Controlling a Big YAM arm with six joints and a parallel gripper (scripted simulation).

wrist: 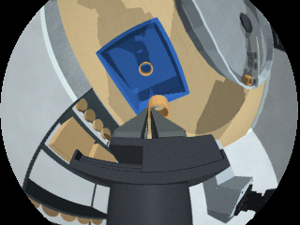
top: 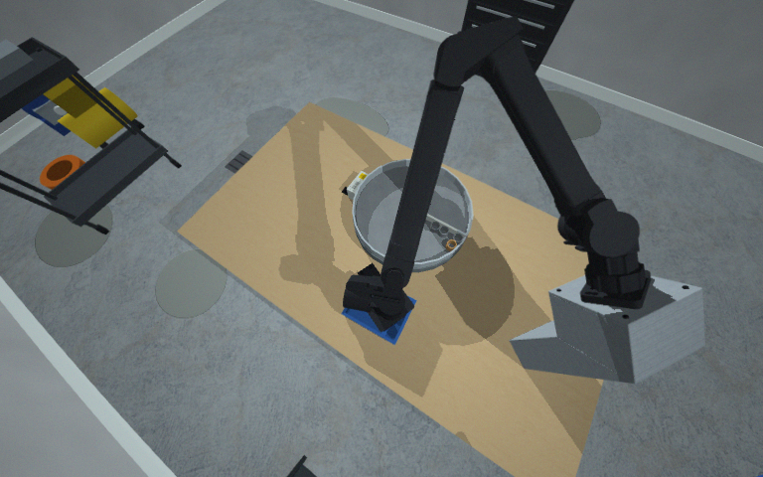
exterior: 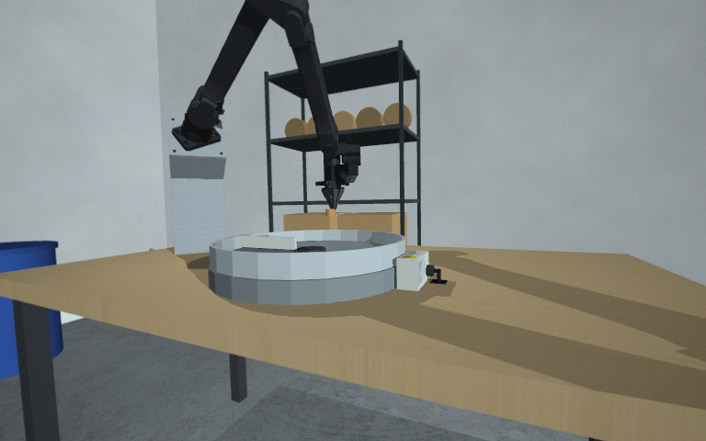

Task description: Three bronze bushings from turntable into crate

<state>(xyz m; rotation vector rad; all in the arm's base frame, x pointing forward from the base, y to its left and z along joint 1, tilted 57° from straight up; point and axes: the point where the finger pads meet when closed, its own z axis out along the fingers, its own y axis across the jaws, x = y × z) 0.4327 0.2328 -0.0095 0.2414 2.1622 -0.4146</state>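
Right now the blue crate is 40 mm ahead of my hand, 10 mm to the right of it and 120 mm below it. Round my hand: grey turntable 80 mm ahead, 370 mm to the right, 90 mm below.
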